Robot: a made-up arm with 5 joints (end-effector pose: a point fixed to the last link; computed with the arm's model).
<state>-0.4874 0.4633 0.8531 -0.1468 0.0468</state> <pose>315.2 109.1 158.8 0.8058 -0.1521 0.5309 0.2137</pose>
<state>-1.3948 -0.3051 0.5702 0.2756 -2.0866</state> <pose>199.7 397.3 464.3 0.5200 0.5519 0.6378 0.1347</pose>
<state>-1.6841 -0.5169 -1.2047 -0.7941 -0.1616</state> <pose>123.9 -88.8 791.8 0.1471 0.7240 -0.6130 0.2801</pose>
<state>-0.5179 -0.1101 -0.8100 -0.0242 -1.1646</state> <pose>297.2 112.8 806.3 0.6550 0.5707 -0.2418 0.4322</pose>
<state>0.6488 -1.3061 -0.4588 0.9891 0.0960</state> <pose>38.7 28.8 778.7 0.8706 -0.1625 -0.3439 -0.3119</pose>
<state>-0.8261 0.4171 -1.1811 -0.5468 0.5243</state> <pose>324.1 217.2 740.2 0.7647 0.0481 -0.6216 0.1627</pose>
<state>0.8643 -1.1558 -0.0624 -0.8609 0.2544</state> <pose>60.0 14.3 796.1 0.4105 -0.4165 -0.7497 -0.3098</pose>
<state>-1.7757 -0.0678 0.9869 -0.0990 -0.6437</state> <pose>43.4 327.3 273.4 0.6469 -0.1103 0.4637 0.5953</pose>
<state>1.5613 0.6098 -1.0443 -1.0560 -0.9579</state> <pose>80.9 -296.6 665.6 0.6833 -0.1829 -0.6659 -0.2370</pose>
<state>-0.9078 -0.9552 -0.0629 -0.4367 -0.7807</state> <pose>149.2 64.9 807.4 0.5098 0.5251 -0.4280 0.5303</pose>
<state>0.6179 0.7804 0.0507 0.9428 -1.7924</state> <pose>356.6 -207.5 168.7 0.1919 0.6172 0.3112 -0.6967</pose>
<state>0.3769 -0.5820 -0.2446 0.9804 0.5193</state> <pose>324.8 -111.2 685.5 0.9503 -0.2375 0.1209 -0.1611</pose>
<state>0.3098 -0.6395 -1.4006 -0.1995 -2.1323</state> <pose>-121.1 43.7 756.5 0.3298 0.3098 -0.4888 0.7459</pose>
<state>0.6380 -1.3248 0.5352 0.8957 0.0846</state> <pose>239.5 -120.5 652.0 0.9481 -0.0235 0.0635 -0.3108</pose>
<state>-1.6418 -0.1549 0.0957 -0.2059 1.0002</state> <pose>112.6 412.8 561.0 0.6392 -0.2391 -0.4269 0.5933</pose>
